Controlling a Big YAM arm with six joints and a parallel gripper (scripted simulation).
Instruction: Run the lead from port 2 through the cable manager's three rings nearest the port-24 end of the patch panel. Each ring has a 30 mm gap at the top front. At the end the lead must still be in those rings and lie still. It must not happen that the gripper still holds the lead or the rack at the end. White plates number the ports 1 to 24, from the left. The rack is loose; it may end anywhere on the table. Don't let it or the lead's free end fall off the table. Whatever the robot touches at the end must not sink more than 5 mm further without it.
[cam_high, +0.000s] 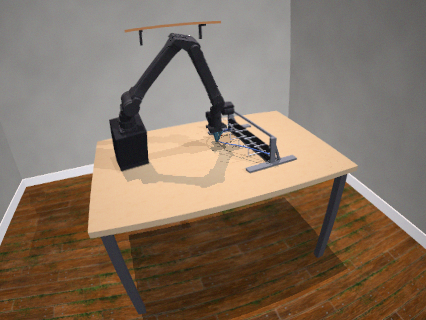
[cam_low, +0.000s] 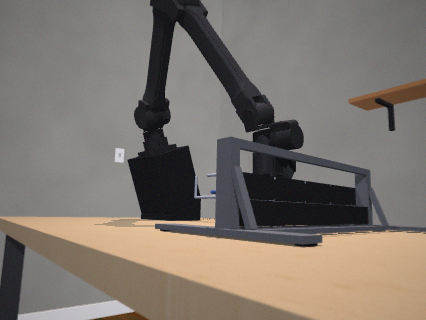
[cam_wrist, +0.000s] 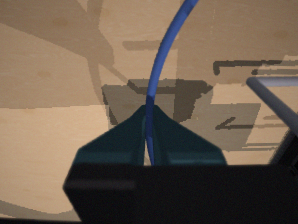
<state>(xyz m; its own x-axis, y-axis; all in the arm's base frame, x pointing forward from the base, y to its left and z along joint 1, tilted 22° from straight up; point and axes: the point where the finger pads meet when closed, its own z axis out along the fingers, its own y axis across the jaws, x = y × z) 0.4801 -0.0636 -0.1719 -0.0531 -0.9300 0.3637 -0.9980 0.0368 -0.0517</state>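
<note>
Now: the grey rack 17 cm ahead of my hand, 7 cm to the right of it and 3 cm above it.
</note>
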